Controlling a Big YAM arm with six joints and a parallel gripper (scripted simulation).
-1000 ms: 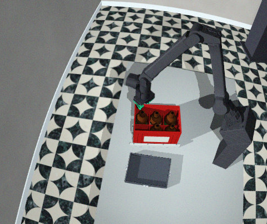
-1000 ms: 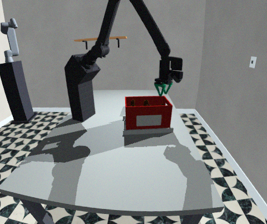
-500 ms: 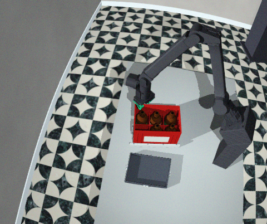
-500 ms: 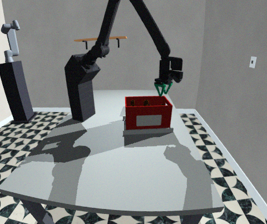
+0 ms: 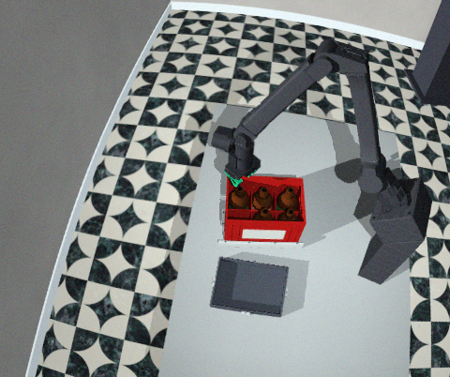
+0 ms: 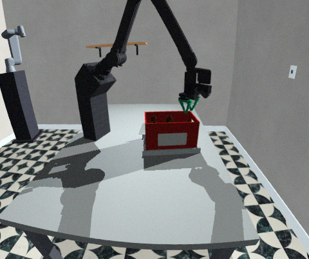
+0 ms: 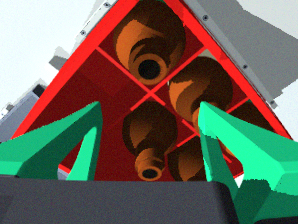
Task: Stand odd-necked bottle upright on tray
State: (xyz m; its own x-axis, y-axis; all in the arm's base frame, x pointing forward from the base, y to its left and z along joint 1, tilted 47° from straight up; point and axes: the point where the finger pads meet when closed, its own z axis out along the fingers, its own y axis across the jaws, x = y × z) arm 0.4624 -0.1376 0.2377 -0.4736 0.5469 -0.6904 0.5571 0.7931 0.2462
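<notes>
Now: hand 130 mm above the glass bottle, 80 mm past it and 10 mm to the right of it. Also, from my hand: crate: 140 mm below, 80 mm behind, 50 mm to the left; dark grey tray: 320 mm to the left, 210 mm below, 20 mm behind.
</notes>
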